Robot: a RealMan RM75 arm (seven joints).
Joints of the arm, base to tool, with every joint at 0 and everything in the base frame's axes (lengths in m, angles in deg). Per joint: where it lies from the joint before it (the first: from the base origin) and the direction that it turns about. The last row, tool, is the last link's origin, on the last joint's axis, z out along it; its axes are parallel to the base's.
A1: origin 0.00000 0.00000 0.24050 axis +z
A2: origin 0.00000 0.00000 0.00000 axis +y
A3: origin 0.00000 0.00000 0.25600 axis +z
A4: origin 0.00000 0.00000 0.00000 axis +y
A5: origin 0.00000 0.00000 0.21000 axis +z
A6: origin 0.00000 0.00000 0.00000 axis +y
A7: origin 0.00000 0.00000 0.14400 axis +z
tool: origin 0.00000 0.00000 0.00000
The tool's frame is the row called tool.
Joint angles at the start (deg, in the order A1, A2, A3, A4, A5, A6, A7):
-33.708, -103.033, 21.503, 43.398, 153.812, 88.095, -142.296
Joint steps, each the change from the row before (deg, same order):
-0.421, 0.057, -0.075, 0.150, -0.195, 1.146, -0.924
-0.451, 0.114, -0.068, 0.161, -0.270, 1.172, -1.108
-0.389, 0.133, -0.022, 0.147, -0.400, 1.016, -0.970
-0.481, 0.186, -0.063, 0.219, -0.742, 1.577, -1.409
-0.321, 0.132, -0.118, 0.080, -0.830, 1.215, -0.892
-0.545, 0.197, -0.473, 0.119, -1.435, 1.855, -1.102
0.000, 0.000, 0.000, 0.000, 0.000, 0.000, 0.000
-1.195, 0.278, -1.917, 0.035, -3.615, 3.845, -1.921
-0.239, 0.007, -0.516, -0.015, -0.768, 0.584, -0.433
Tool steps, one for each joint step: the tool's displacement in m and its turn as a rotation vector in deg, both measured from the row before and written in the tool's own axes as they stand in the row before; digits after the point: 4 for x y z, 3 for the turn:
0.0012, 0.0045, -0.0006, -0.925, -0.492, -0.531
0.0016, 0.0047, -0.0010, -0.947, -0.445, -0.660
0.0017, 0.0044, -0.0011, -0.900, -0.308, -0.540
0.0019, 0.0063, -0.0017, -1.464, -0.476, -0.850
0.0011, 0.0051, -0.0010, -1.397, -0.292, -0.553
0.0022, 0.0083, -0.0019, -2.427, -0.203, -0.633
0.0000, 0.0000, 0.0000, 0.000, 0.000, 0.000
0.0045, 0.0188, -0.0037, -6.238, 0.151, -1.164
0.0011, 0.0037, -0.0003, -1.307, 0.231, -0.312

